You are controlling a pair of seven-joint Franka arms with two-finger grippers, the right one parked.
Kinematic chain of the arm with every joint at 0, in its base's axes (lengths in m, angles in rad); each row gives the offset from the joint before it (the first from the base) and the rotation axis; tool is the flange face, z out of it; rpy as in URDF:
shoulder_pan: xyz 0 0 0.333 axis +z
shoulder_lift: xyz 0 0 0 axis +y
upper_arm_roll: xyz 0 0 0.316 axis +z
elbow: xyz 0.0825 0 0 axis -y
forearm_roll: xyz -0.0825 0 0.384 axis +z
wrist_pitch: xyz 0 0 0 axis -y
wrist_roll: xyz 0.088 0 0 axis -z
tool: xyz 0 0 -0.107 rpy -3.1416 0 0
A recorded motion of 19 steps. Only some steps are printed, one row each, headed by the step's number.
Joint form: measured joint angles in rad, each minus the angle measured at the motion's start. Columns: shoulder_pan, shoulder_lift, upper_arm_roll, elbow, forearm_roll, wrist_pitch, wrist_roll.
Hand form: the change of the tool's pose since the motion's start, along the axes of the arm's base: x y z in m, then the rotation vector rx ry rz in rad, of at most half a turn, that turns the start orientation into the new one. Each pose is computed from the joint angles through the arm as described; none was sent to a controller.
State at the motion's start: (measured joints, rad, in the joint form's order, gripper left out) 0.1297 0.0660 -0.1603 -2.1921 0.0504 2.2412 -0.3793
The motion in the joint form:
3: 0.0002 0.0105 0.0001 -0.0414 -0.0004 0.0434 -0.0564
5: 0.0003 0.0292 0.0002 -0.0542 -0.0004 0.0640 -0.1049
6: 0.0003 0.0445 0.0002 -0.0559 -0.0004 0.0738 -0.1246
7: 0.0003 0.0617 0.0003 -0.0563 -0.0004 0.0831 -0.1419
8: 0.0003 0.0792 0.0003 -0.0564 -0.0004 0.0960 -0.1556
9: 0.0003 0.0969 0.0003 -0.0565 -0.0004 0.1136 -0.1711
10: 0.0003 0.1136 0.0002 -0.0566 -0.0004 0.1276 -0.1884
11: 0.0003 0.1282 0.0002 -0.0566 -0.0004 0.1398 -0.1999
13: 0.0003 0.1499 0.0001 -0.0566 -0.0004 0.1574 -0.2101
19: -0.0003 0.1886 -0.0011 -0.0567 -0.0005 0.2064 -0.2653
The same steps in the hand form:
3: -0.0075 -0.0001 -0.0196 -0.0021 0.0069 0.0553
5: -0.0093 -0.0001 -0.0331 -0.0039 0.0165 0.1033
6: -0.0090 -0.0002 -0.0410 -0.0056 0.0232 0.1228
7: -0.0085 -0.0003 -0.0494 -0.0073 0.0312 0.1400
8: -0.0076 -0.0005 -0.0575 -0.0096 0.0356 0.1535
9: -0.0064 -0.0007 -0.0654 -0.0125 0.0357 0.1688
10: -0.0057 -0.0010 -0.0731 -0.0148 0.0383 0.1858
11: -0.0051 -0.0012 -0.0797 -0.0168 0.0406 0.1973
13: -0.0045 -0.0015 -0.0898 -0.0200 0.0447 0.2073
19: -0.0020 -0.0032 -0.1062 -0.0276 0.0345 0.2608

